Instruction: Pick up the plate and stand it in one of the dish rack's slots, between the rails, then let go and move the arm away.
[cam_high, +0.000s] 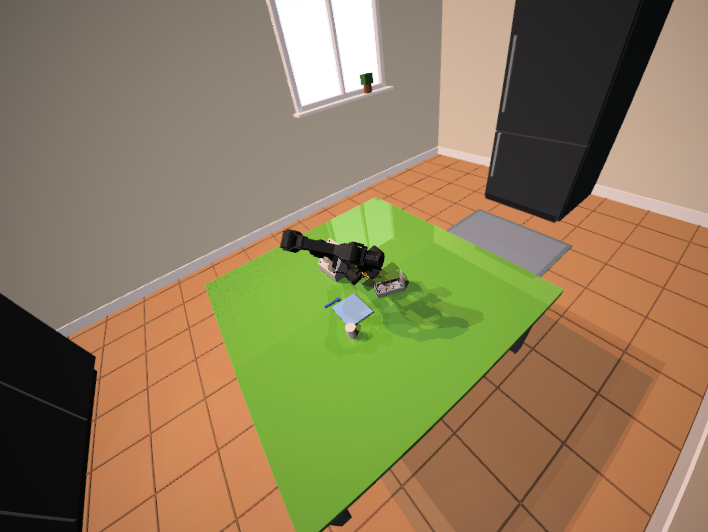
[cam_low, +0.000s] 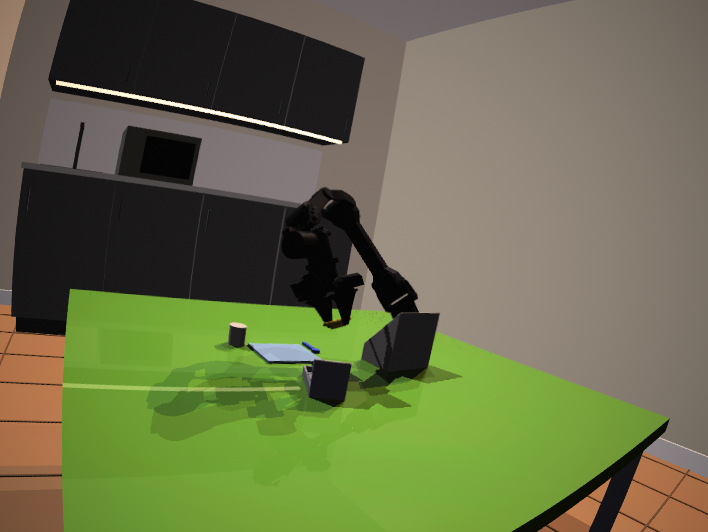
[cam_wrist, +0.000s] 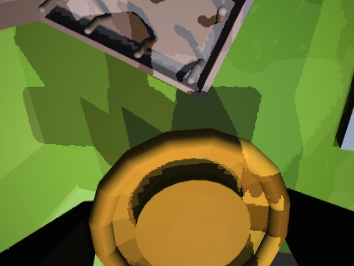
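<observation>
My gripper tip is now 5 cm short of the grey dish rack, 7 cm to the right of it and 9 cm above it. The rest, counted from my gripper tip: light blue mat: 5 cm ahead, 14 cm to the right, 11 cm below; then blue utensil: 4 cm behind, 19 cm to the right, 11 cm below; then orange plate: 1 cm above.
</observation>
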